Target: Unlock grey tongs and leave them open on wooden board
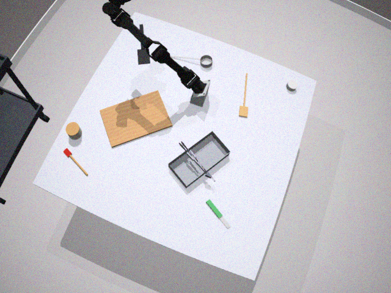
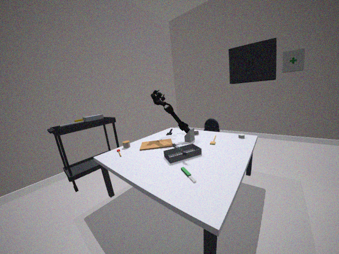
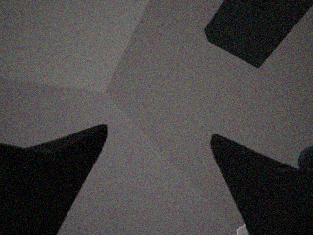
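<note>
My gripper tip is now 670 mm to the right of the roasting tin, 570 mm above it and 520 mm short of it. Round my gripper tip: wooden board (590 mm below, 440 mm ahead, 250 mm to the left); then black spatula (600 mm below, 60 mm to the left, 20 mm behind); then yellow mark (710 mm to the left, 570 mm ahead, 530 mm below).
</note>
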